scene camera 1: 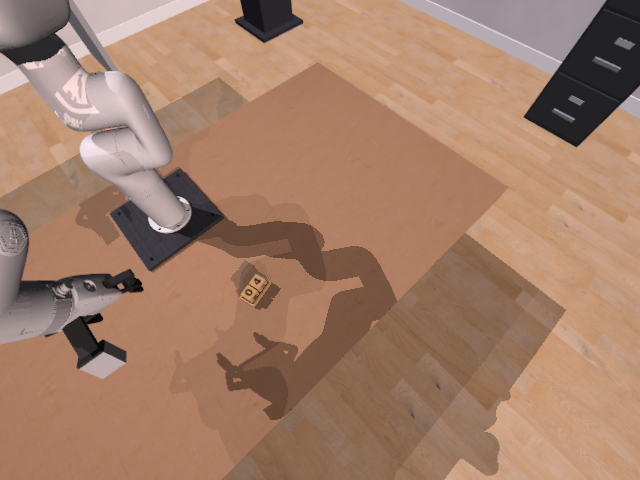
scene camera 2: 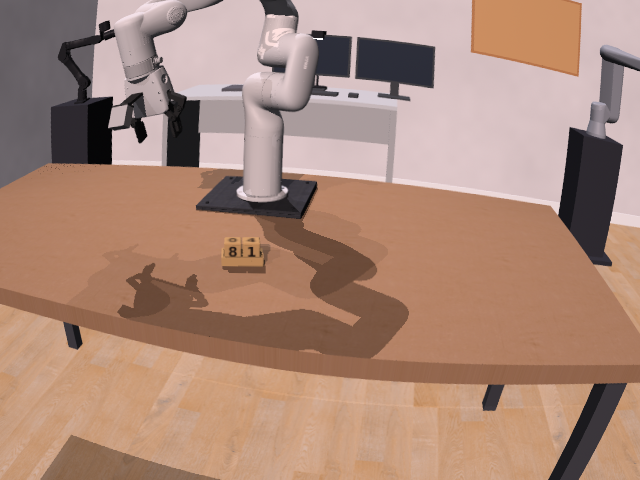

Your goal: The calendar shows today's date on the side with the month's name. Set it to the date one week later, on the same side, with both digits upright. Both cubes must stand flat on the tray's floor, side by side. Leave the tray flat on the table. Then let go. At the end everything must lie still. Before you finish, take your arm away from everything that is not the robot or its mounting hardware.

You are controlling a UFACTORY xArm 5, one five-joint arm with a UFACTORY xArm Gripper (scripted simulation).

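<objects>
I see my gripper in scene camera 1 and in scene camera 2, and on my gripper point(scene camera 1: 132, 285) and point(scene camera 2: 175, 116) are the same spot.
</objects>
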